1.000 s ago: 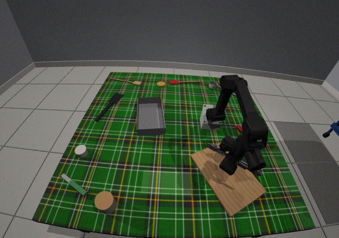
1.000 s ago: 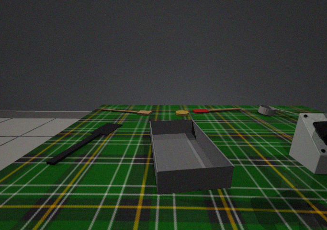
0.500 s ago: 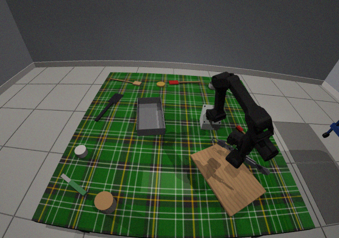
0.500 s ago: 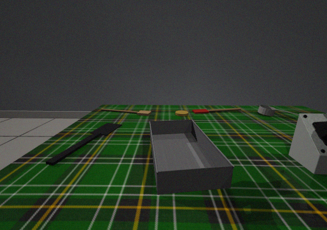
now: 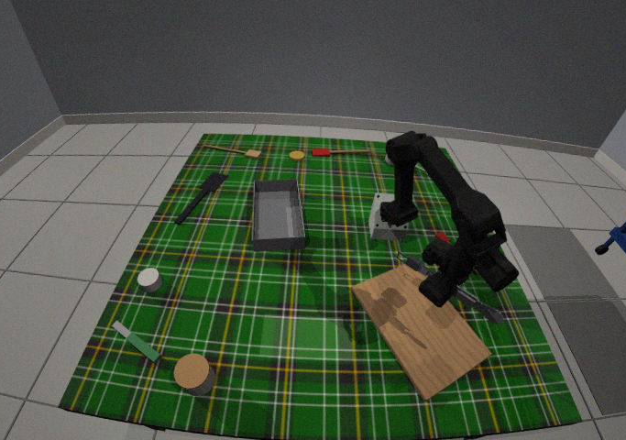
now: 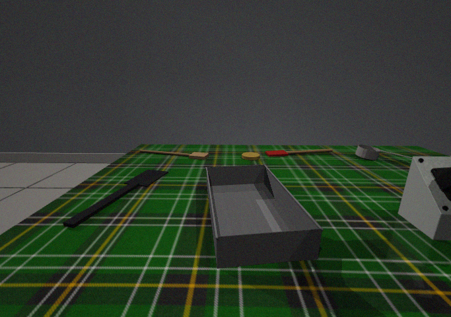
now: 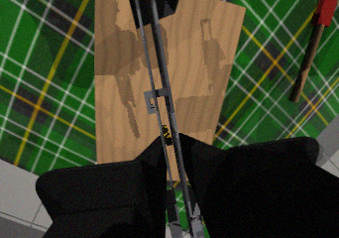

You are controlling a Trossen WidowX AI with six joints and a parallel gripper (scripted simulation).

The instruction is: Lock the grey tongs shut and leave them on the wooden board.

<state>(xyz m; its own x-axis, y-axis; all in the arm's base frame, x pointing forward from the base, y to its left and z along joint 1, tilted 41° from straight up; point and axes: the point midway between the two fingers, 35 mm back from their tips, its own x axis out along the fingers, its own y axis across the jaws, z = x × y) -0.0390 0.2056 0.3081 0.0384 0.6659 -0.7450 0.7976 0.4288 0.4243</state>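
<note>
The wooden board is 15 cm below my gripper tip. Round my gripper tip: grey roasting tin: 42 cm to the right, 42 cm ahead, 13 cm below; then cork-lidded jar: 58 cm ahead, 15 cm to the left, 12 cm below; then green-handled tool: 78 cm ahead, 15 cm below, 6 cm to the left.
</note>
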